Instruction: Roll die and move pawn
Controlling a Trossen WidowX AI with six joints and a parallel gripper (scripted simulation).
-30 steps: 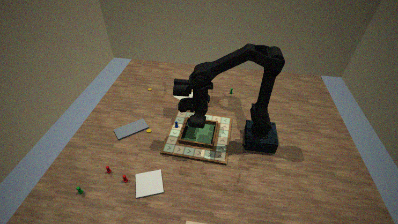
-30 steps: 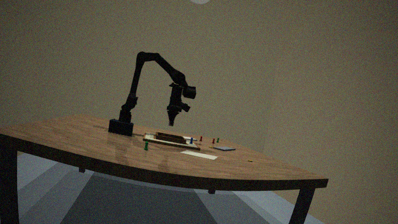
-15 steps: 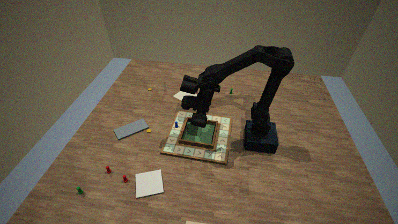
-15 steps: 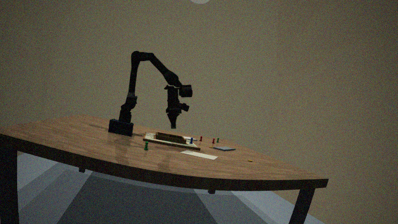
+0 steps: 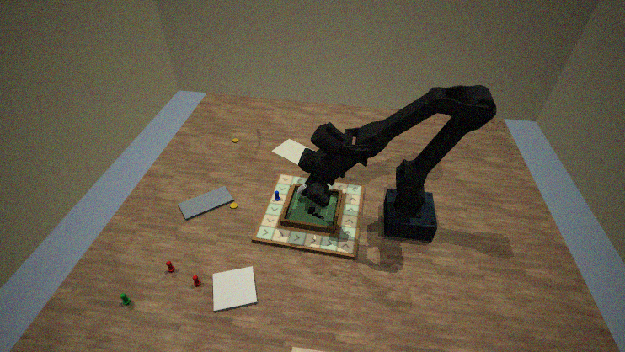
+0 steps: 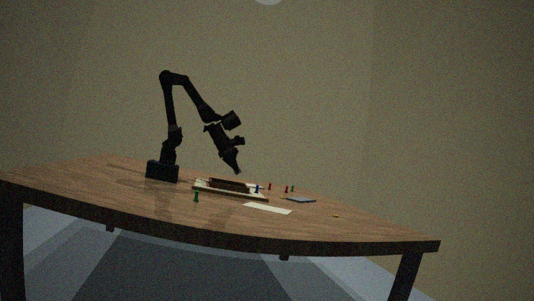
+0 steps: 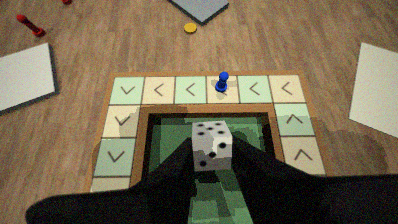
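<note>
The blue pawn is 80 mm ahead of my gripper tip, 40 mm to the right of it and 60 mm below it. The rest, counted from my gripper tip: grey card: 300 mm ahead, 30 mm to the right, 80 mm below; green dice tray: 30 mm behind, 80 mm below; white die: right at my gripper tip.
</note>
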